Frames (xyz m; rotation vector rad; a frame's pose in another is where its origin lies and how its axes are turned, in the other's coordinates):
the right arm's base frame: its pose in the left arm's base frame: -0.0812 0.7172 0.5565 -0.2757 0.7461 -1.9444
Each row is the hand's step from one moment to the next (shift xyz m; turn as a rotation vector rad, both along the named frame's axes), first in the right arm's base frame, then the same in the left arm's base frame.
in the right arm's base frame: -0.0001 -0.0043 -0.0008 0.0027 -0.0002 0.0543
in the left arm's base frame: -0.0035 0.0017 0.0020 0.0251 -0.0230 0.0424
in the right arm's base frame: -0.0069 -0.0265 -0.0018 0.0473 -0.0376 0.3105
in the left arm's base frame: -0.0169 0.0150 0.0156 0.1019 -0.1477 0.2605
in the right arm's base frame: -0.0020 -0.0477 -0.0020 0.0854 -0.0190 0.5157
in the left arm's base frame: -0.0348 0.0176 0.0277 0.1975 -0.2650 0.4054
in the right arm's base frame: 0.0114 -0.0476 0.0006 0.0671 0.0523 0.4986
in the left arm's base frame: -0.0398 0.0049 0.0280 0.2499 -0.2651 0.3509
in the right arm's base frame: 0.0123 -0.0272 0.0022 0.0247 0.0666 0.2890
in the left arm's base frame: -0.0246 -0.0029 0.0167 0.1781 -0.1528 0.1831
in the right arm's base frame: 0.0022 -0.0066 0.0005 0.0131 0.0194 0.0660
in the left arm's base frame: -0.0056 0.0000 0.0041 0.0401 -0.0427 0.0383
